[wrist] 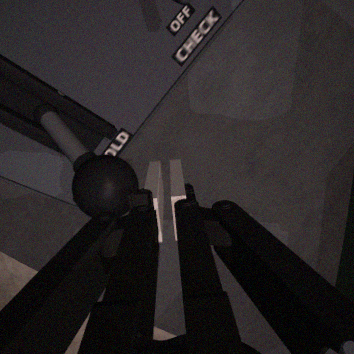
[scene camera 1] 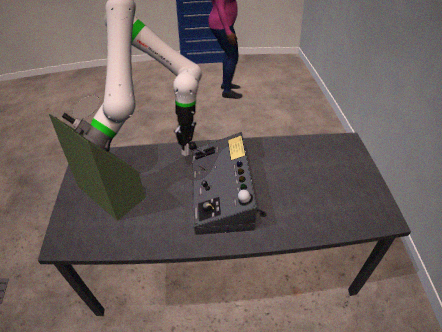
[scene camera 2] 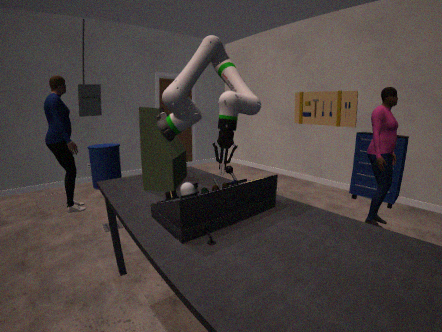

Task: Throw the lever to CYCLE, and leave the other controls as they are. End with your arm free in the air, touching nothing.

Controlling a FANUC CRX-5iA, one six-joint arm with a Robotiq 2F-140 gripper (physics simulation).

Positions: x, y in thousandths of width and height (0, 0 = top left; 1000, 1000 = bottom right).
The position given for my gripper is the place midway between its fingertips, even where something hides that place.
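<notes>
My gripper (wrist: 470, 499), visible. Sloped console (scene camera 2: 442, 646), visible.
</notes>
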